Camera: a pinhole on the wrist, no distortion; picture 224 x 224 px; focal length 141.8 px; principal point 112.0 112.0 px. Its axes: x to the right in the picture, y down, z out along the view. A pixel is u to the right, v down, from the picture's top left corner.
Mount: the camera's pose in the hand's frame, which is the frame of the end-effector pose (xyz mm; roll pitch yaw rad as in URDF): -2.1 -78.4 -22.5 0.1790 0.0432 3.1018
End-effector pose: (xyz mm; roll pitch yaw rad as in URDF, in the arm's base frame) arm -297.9 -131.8 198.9 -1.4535 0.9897 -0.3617
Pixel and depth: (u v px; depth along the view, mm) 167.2 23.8 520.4
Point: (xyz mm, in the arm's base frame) -468.1 424.2 213.5
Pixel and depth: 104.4 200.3 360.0
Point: 36.4 107.5 355.9
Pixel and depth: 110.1 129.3 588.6
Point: -23.2 363.3 274.6
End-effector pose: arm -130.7 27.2 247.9 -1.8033 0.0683 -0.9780
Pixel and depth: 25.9 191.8 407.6
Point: 389.7 102.3 367.6
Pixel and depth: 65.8 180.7 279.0
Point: 170.6 135.1 338.6
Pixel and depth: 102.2 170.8 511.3
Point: 331.6 326.5 318.8
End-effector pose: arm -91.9 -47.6 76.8 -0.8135 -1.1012 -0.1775
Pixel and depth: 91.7 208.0 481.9
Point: -559.1 194.4 370.4
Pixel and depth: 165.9 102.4 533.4
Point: -375.4 405.1 10.4
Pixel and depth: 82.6 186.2 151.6
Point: -249.3 -5.5 181.8
